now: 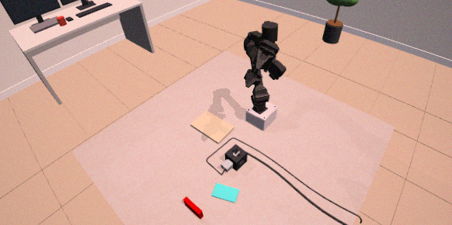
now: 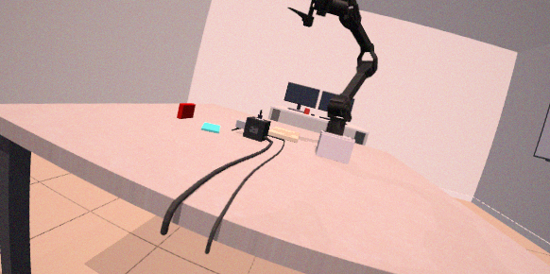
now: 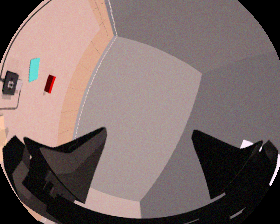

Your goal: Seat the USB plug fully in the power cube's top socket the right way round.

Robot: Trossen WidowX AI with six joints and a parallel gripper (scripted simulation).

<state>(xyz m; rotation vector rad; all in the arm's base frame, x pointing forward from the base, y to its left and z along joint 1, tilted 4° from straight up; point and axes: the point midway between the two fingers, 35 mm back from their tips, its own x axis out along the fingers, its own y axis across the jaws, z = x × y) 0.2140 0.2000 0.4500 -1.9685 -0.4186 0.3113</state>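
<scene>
My gripper tip is 45 cm above the USB plug, 5 cm to the left of it and 2 cm short of it. The rest, counted from my gripper tip: cyan card: 54 cm below, 17 cm ahead, 4 cm to the left; then tan sheet: 54 cm below, 31 cm to the right, 2 cm behind; then red block: 52 cm below, 32 cm ahead, 1 cm to the left.
</scene>
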